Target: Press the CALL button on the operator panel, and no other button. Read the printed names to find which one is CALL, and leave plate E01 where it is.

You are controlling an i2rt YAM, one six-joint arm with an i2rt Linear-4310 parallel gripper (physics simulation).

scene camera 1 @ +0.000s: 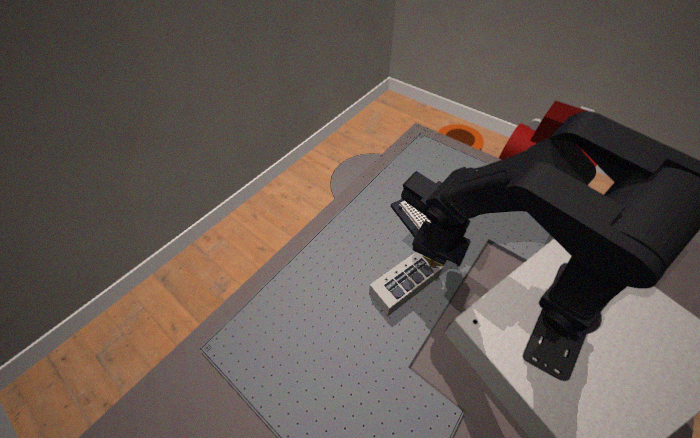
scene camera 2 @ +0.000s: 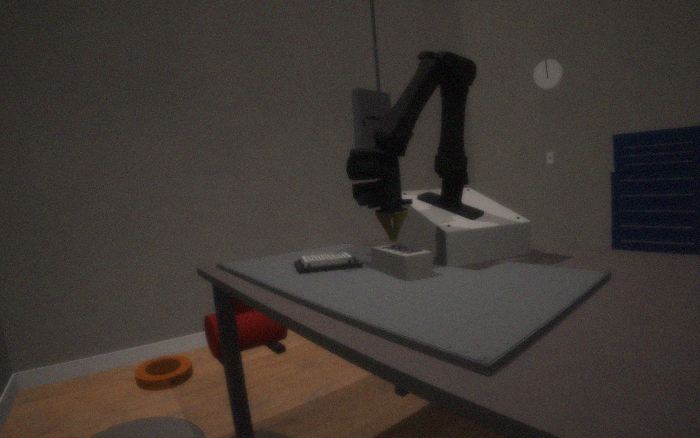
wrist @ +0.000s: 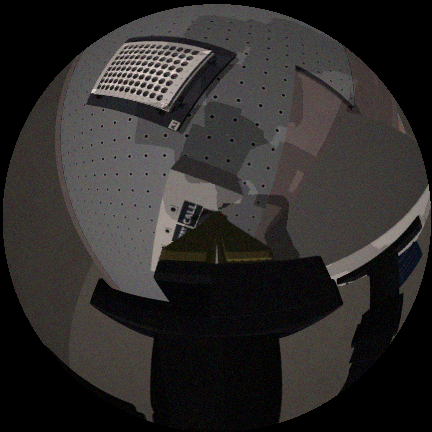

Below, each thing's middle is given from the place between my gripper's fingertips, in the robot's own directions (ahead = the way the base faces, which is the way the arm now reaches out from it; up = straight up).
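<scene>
The dark plate holder point(wrist: 198, 84) is 16 cm to the right of my hand, and it is also 9 cm ahead of my hand and 6 cm below it. As for the operator panel point(scene camera 1: 380, 290), I find it 4 cm ahead of my hand, 5 cm to the left of it and 4 cm below it. Going by their middles, the operator panel is the nearest to my hand of the things named here.
</scene>
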